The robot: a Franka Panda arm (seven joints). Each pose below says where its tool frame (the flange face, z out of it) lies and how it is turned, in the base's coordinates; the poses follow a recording.
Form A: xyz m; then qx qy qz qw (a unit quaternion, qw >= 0).
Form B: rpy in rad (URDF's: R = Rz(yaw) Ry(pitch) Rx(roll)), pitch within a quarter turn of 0, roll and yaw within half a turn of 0; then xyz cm. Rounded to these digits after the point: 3 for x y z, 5 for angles.
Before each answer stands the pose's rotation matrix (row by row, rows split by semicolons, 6 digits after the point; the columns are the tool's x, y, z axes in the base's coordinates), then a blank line. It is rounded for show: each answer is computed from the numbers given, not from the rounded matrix.
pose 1, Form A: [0.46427, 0.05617, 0.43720, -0.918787, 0.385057, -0.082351, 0.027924]
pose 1, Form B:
0.689899 -0.702972 0.172831; -0.712170 -0.701903 -0.012107; 0.129821 -0.114732 -0.984877

[-3.02562, -0.13019, -0.80128, 46.427, 5.617, 43.720]
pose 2, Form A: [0.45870, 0.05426, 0.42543, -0.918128, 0.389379, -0.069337, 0.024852]
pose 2, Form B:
0.687153 -0.711553 0.146674; -0.718446 -0.695533 -0.008362; 0.107967 -0.099631 -0.989150

[-3.04121, -0.10818, -0.80766, 45.870, 5.426, 42.543]
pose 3, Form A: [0.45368, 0.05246, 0.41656, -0.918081, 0.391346, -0.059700, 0.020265]
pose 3, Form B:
0.686568 -0.716156 0.125480; -0.720995 -0.692875 -0.009517; 0.093758 -0.083937 -0.992050

[-3.05718, -0.09390, -0.80985, 45.368, 5.246, 41.656]
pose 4, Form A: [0.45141, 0.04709, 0.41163, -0.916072, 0.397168, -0.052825, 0.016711]
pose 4, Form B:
0.678934 -0.725903 0.110057; -0.729434 -0.683957 -0.011344; 0.083509 -0.072578 -0.993861

[-3.06870, -0.08361, -0.82124, 45.141, 4.709, 41.163]
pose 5, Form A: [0.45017, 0.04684, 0.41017, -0.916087, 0.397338, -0.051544, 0.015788]
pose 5, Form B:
0.678931 -0.726366 0.106984; -0.729621 -0.683746 -0.012034; 0.081891 -0.069887 -0.994188

[-3.07141, -0.08198, -0.82137, 45.017, 4.684, 41.017]
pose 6, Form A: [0.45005, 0.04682, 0.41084, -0.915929, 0.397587, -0.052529, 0.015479]
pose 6, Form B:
0.678331 -0.726697 0.108534; -0.729949 -0.683370 -0.013414; 0.083917 -0.070125 -0.994002

[-3.07116, -0.08402, -0.82204, 45.005, 4.682, 41.084]
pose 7, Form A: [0.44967, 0.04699, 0.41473, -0.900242, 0.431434, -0.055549, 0.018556]
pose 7, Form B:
0.621558 -0.774728 0.116026; -0.778851 -0.627041 -0.014522; 0.084004 -0.081341 -0.993140

[-3.05987, -0.08410, -0.89725, 44.967, 4.699, 41.473]
